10 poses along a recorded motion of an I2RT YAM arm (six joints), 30 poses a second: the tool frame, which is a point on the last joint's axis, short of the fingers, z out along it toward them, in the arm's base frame.
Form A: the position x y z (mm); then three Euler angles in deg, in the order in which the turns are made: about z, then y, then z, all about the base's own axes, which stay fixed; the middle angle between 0 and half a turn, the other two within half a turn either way.
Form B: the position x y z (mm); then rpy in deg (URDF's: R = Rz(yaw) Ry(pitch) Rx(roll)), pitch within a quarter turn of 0, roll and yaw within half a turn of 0. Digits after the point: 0 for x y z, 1 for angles.
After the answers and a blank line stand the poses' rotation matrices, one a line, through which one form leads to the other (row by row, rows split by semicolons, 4 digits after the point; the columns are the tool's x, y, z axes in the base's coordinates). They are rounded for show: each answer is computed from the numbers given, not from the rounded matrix.
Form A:
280 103 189 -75.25 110.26 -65.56
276 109 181 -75.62 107.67 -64.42
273 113 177 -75.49 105.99 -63.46
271 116 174 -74.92 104.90 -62.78
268 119 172 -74.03 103.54 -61.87
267 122 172 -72.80 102.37 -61.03
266 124 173 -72.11 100.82 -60.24
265 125 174 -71.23 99.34 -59.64
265 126 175 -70.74 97.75 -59.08
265 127 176 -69.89 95.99 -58.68
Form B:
280 103 189 -110.9 13.8 -160.8
276 109 181 -108.2 13.7 -158.9
273 113 177 -106.5 13.9 -157.5
271 116 174 -105.4 14.6 -156.7
268 119 172 -104.1 15.5 -155.7
267 122 172 -102.9 16.8 -154.8
266 124 173 -101.4 17.6 -153.7
265 125 174 -99.9 18.5 -152.8
265 126 175 -98.2 19.1 -151.8
265 127 176 -96.4 20.0 -150.9

-0.9169 0.0932 0.3881; -0.3198 0.4102 -0.8541; -0.2388 -0.9072 -0.3463
-0.9063 0.0971 0.4114; -0.3502 0.3724 -0.8594; -0.2366 -0.9230 -0.3035
-0.8969 0.1050 0.4295; -0.3708 0.3505 -0.8600; -0.2409 -0.9306 -0.2755
-0.8892 0.1178 0.4420; -0.3822 0.3398 -0.8594; -0.2514 -0.9331 -0.2571
-0.8782 0.1365 0.4584; -0.3965 0.3282 -0.8574; -0.2675 -0.9347 -0.2341
-0.8664 0.1596 0.4731; -0.4073 0.3223 -0.8546; -0.2888 -0.9331 -0.2142
-0.8548 0.1780 0.4875; -0.4223 0.3076 -0.8527; -0.3017 -0.9347 -0.1877
-0.8434 0.2000 0.4987; -0.4335 0.2952 -0.8514; -0.3175 -0.9343 -0.1623
-0.8327 0.2176 0.5091; -0.4469 0.2787 -0.8500; -0.3268 -0.9354 -0.1349
-0.8208 0.2428 0.5170; -0.4575 0.2624 -0.8496; -0.3419 -0.9339 -0.1044

